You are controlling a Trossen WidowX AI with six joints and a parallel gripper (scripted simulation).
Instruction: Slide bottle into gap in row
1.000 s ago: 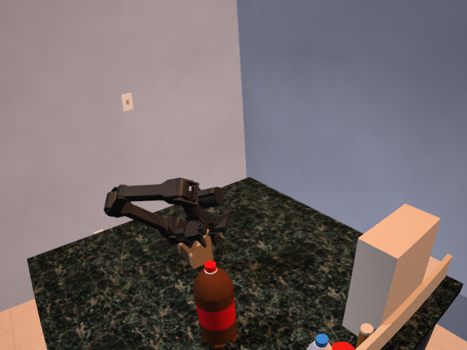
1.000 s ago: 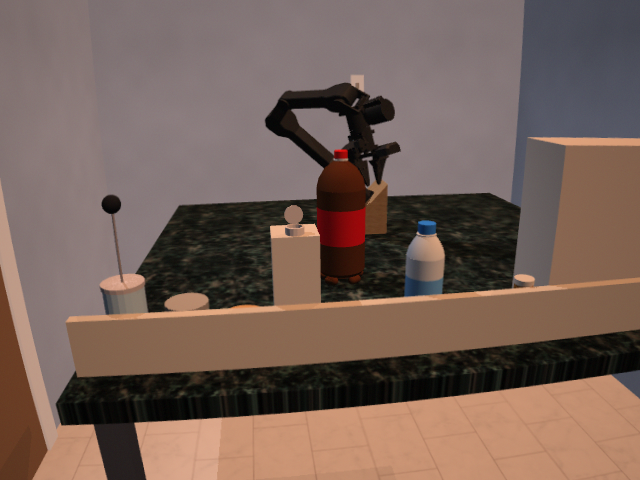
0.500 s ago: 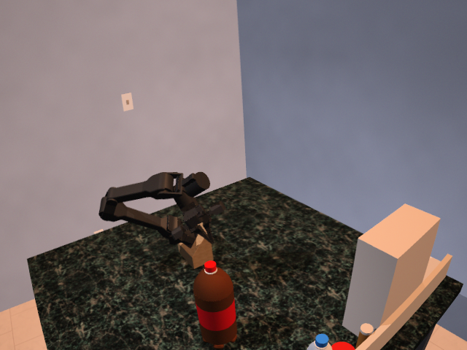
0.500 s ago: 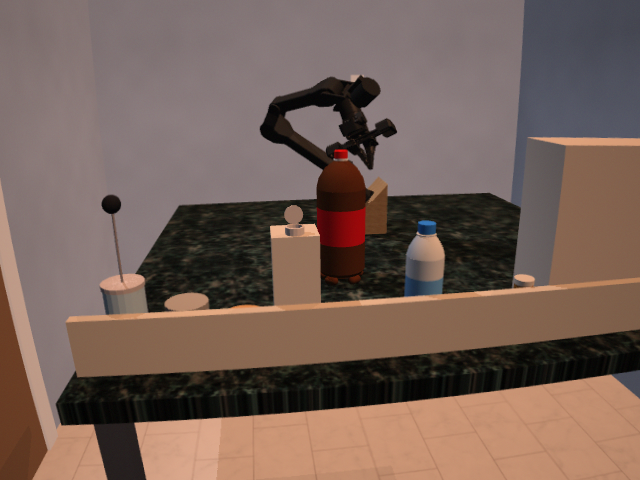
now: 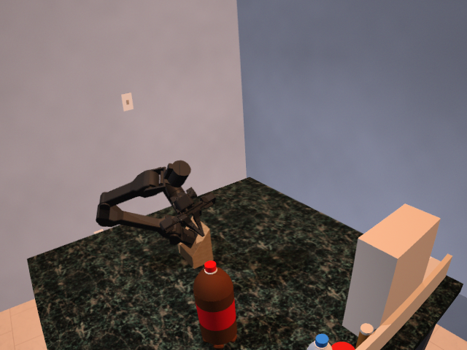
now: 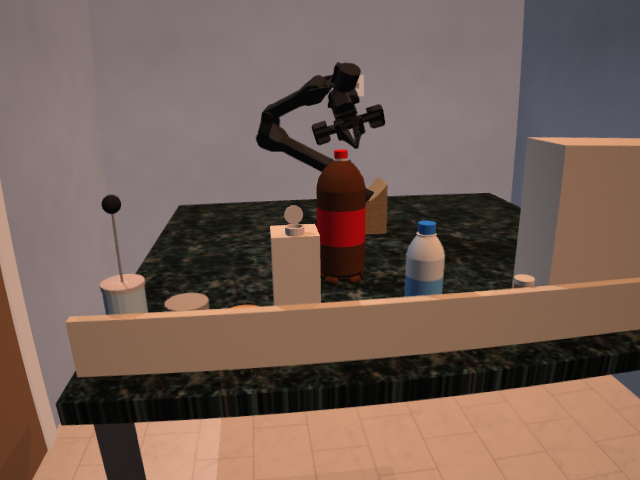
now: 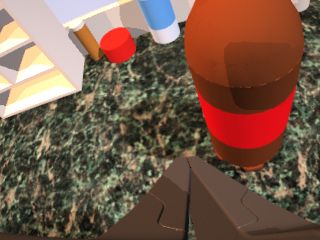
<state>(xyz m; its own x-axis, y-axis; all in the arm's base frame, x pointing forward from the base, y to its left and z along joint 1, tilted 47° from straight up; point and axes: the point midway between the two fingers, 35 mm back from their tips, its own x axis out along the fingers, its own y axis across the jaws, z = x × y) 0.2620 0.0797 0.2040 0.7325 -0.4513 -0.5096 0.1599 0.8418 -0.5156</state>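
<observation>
My gripper is now 160 mm short of the cola bottle, 160 mm above it and 70 mm to the left of it. From my hand the other things lie so: small brown bottle (500 mm ahead, 230 mm below, 200 mm to the left); then water bottle (480 mm ahead, 210 mm below, 20 mm to the left); then red lid (480 mm ahead, 290 mm below, 130 mm to the left).
</observation>
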